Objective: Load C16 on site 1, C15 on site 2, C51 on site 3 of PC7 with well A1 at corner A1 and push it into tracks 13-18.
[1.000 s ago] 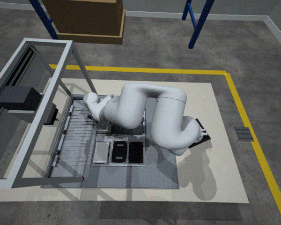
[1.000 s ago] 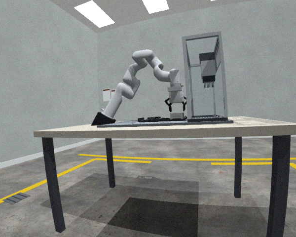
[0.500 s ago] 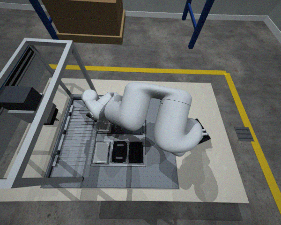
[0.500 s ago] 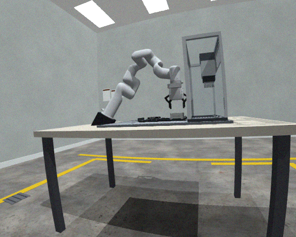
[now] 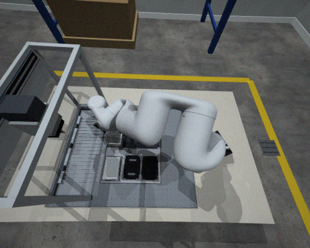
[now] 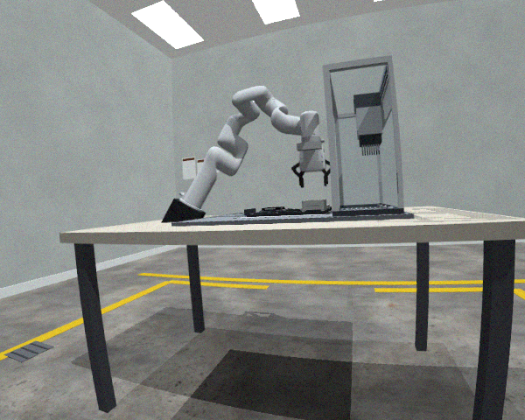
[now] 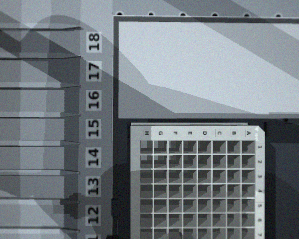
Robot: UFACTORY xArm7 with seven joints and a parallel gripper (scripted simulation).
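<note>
The black 96-well plate C15 lies 23 cm behind my hand, 17 cm to the left of it and 9 cm below it. The rest, counted from my hand: nest S3 (19 cm to the left, 11 cm below, 1 cm behind); then dark carrier PC7 (11 cm behind, 10 cm below, 1 cm to the right); then white 384-well plate C16 (8 cm below).
</note>
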